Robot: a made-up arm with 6 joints. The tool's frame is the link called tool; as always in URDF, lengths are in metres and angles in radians. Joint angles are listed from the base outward. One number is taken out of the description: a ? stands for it. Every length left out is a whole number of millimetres.
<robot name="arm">
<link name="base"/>
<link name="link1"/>
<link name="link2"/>
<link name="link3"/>
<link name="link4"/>
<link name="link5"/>
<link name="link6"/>
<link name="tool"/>
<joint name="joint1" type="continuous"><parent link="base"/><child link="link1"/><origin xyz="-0.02 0.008 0.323" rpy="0 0 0"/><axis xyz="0 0 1"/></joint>
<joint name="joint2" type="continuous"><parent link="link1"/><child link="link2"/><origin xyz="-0.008 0.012 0" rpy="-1.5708 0 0"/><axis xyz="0 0 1"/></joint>
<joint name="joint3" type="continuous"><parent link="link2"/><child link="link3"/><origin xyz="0.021 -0.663 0" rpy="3.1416 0 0"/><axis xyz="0 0 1"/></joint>
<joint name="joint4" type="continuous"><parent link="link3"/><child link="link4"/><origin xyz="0.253 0.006 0" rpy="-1.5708 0 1.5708"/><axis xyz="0 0 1"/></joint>
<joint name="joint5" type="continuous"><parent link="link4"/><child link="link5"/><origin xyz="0.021 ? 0" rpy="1.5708 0 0"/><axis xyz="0 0 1"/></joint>
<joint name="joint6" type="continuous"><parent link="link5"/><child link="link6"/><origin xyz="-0.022 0.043 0" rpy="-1.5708 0 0"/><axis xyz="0 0 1"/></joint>
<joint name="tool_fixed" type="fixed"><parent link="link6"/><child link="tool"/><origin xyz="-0.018 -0.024 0" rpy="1.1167 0.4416 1.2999"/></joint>
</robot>
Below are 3 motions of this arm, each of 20 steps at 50 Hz.
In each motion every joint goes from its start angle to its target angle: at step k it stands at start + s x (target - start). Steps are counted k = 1, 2, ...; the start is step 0. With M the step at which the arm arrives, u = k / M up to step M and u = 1 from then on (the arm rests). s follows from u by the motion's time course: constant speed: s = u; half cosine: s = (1 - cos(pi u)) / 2; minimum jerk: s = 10 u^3 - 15 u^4 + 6 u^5.
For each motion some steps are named. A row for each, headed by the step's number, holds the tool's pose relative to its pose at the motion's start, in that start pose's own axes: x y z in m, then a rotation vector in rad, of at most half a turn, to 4 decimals.
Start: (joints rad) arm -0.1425 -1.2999 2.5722 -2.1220 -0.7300 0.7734
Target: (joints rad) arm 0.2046 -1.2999 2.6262 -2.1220 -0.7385 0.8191
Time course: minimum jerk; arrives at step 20
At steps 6, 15, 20:
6: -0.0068 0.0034 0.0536 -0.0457 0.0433 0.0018
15: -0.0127 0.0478 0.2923 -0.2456 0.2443 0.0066
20: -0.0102 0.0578 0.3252 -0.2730 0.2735 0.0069

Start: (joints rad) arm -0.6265 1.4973 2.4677 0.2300 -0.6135 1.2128
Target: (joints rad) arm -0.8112 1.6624 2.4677 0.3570 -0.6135 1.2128
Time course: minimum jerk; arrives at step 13
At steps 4, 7, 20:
4: 0.0009 0.0186 -0.0192 0.0299 0.0436 0.0262
7: 0.0005 0.0633 -0.0616 0.0995 0.1415 0.0874
20: -0.0033 0.1142 -0.1038 0.1755 0.2429 0.1550

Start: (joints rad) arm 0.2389 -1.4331 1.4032 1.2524 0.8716 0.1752
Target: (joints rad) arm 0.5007 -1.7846 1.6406 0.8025 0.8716 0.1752
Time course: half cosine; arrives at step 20
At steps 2, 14, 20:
2: -0.0123 0.0017 0.0018 -0.0022 0.0114 -0.0166
14: -0.3545 0.0804 0.1198 -0.1544 0.3550 -0.4966
20: -0.4294 0.1048 0.1675 -0.2235 0.4391 -0.6071

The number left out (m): -0.214
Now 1 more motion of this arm.
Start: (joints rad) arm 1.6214 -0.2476 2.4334 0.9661 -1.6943 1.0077
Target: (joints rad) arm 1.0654 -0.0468 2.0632 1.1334 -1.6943 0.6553
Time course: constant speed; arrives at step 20
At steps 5, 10, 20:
5: 0.0406 0.0233 0.0772 0.0275 0.1443 -0.0596
10: 0.0962 0.0446 0.1438 0.0572 0.2891 -0.1385
20: 0.2413 0.0704 0.2341 0.1141 0.5744 -0.3483

